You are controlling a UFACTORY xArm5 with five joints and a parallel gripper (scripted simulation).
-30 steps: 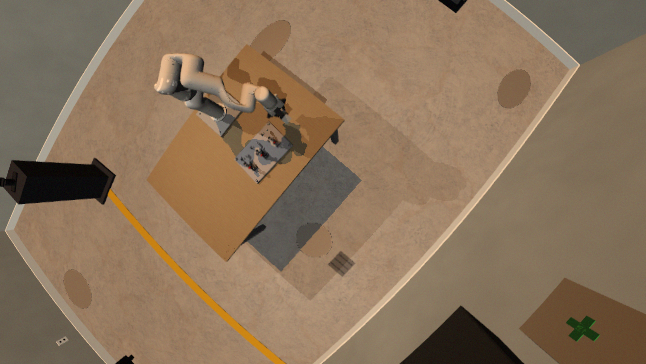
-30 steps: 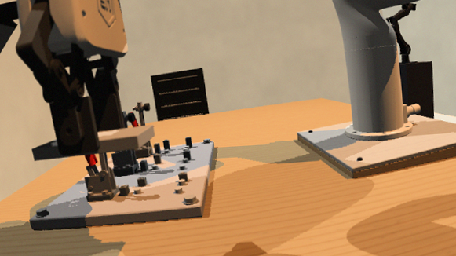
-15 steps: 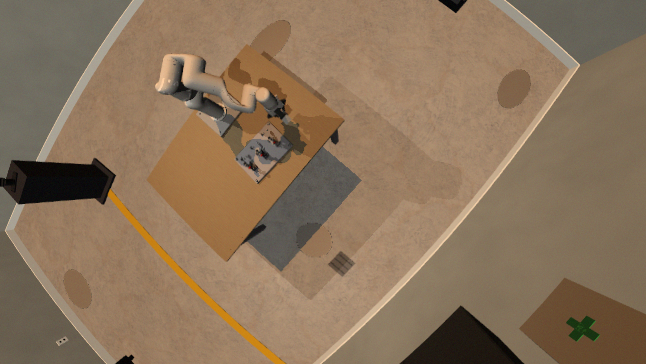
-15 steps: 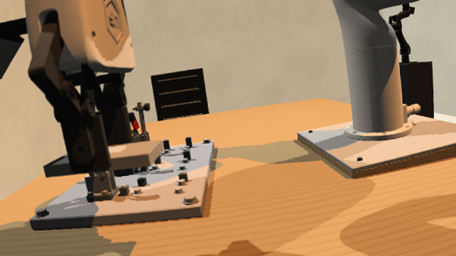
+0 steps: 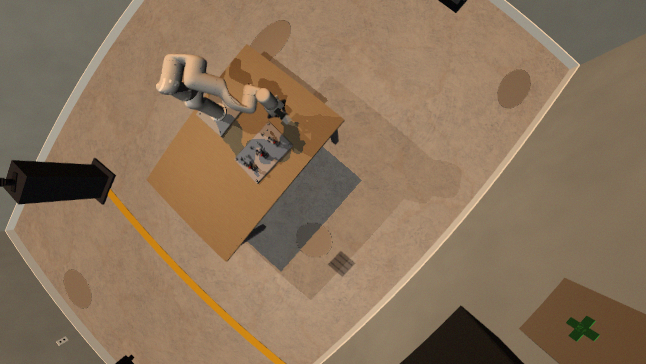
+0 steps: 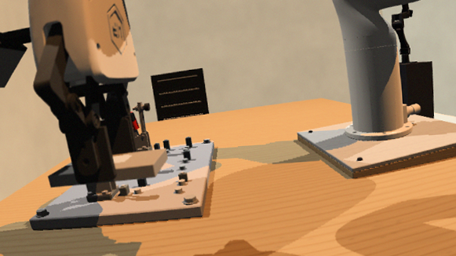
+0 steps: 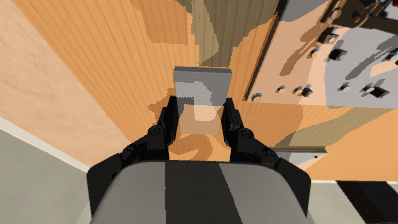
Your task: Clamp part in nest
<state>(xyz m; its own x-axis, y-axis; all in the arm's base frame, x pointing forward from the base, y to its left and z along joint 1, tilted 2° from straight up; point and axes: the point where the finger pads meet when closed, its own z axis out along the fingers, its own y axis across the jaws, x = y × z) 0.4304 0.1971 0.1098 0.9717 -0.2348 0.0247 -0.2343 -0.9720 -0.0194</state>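
Now: hand 2 cm above the flat tan part. Also, from my hand: fixture plate: 27 cm to the right, 11 cm below; then clamp: 5 cm ahead, 17 cm to the right, 6 cm below.
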